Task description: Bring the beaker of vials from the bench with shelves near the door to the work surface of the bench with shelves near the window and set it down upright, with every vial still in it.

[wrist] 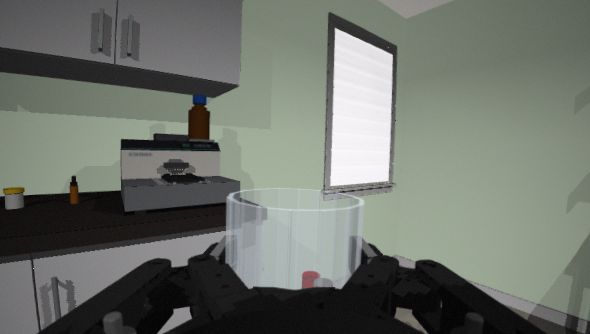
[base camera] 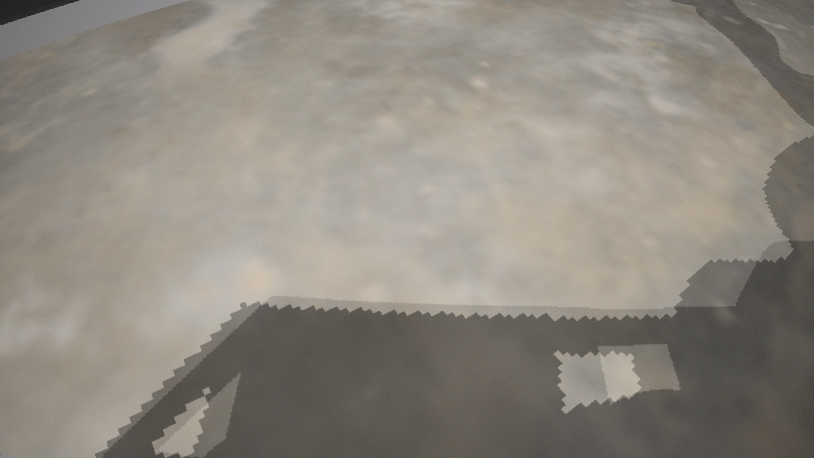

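My gripper (wrist: 292, 250) is shut on the clear beaker (wrist: 295, 235), one finger on each side of its wall, in the lower middle of the wrist view. The beaker is upright. Inside it, low down, show a red-capped vial (wrist: 310, 279) and a grey-white vial cap (wrist: 323, 283); the rest of the inside is hidden behind the gripper body. A window (wrist: 362, 110) is on the wall beyond, right of the middle. Neither bench with shelves can be made out in these views. The beaker and the gripper do not show in the base camera view.
A dark counter (wrist: 60, 220) over white cabinets stands at the left, with a grey-white instrument (wrist: 172, 170), a brown bottle (wrist: 199, 122), a small dropper bottle (wrist: 74, 192) and a yellow-lidded jar (wrist: 14, 199). Wall cabinets (wrist: 175, 40) hang above. The base camera shows mottled floor (base camera: 398, 170) with shadows.
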